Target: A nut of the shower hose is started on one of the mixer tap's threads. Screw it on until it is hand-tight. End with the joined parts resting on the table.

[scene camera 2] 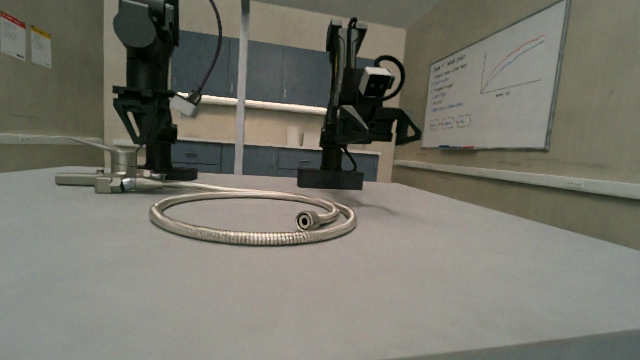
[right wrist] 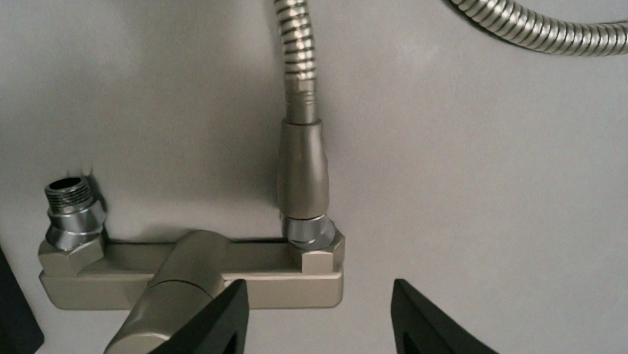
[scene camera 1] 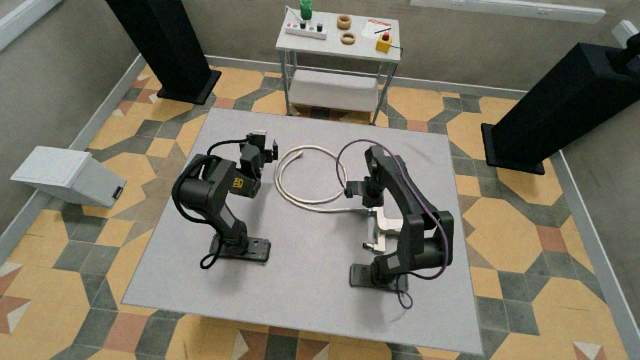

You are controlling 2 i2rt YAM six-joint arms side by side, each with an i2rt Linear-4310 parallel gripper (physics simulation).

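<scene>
The mixer tap lies on the table. One of its threads is bare. On the other outlet sits the long tapered nut of the shower hose, in line with it, its rim against the chrome collar. Whether it is tight cannot be told. The hose lies coiled, its free end nut on the coil. My right gripper is partly open and empty, above the tap. My left gripper is wide open and empty, raised beside the coil.
The right arm's base stands close to the tap, the left arm's base farther left in scene camera 1. A side trolley stands behind the table, with dark pillars on both sides.
</scene>
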